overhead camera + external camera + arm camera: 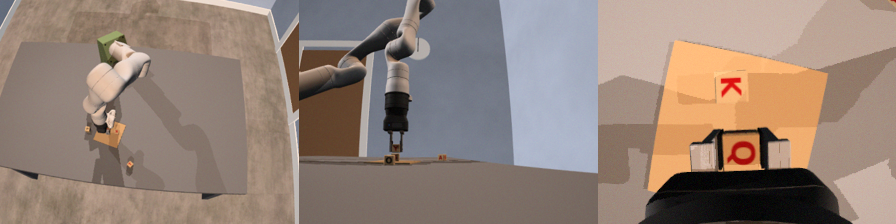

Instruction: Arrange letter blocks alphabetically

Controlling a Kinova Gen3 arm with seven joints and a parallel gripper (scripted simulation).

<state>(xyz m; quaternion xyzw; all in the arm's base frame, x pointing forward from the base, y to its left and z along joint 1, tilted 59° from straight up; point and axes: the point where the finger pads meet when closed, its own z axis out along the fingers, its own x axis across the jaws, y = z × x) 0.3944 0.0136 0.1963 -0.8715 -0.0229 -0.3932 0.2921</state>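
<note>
Now: the orange mat 50 mm below my hand and 10 mm behind it.
</note>
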